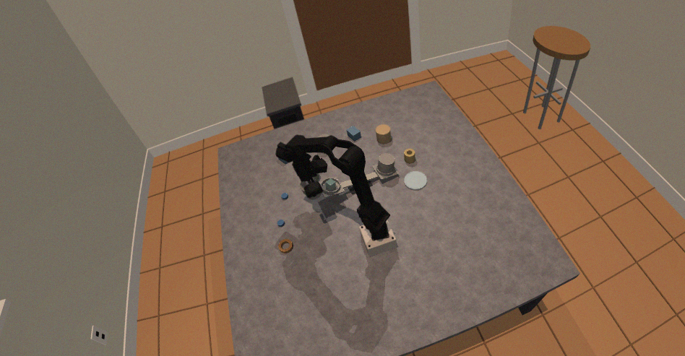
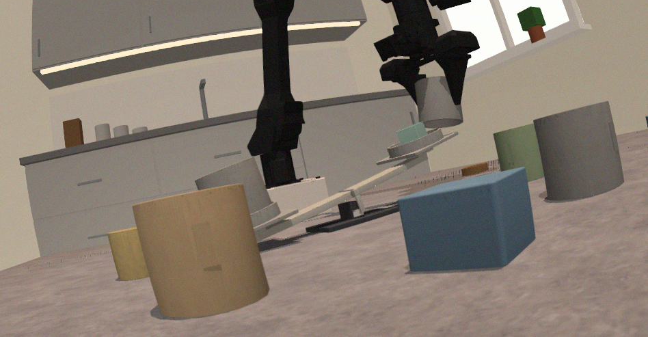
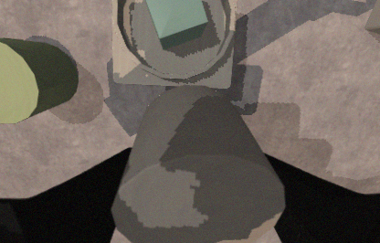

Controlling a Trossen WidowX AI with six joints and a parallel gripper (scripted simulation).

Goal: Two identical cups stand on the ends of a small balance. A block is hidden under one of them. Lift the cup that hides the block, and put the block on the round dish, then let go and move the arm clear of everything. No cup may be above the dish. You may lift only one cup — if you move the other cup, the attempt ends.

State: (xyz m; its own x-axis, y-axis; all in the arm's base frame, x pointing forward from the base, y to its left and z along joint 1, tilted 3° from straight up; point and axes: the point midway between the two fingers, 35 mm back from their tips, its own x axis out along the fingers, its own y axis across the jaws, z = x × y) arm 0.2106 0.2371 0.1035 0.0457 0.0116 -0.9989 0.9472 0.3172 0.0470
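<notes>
Right now my gripper tip is 7 cm to the left of the teal block, 4 cm short of it and 3 cm above it. From my gripper tip the other things lie so: pale round dish (44 cm to the right, 12 cm below, 4 cm ahead); green cylinder (17 cm ahead, 8 cm below).
</notes>
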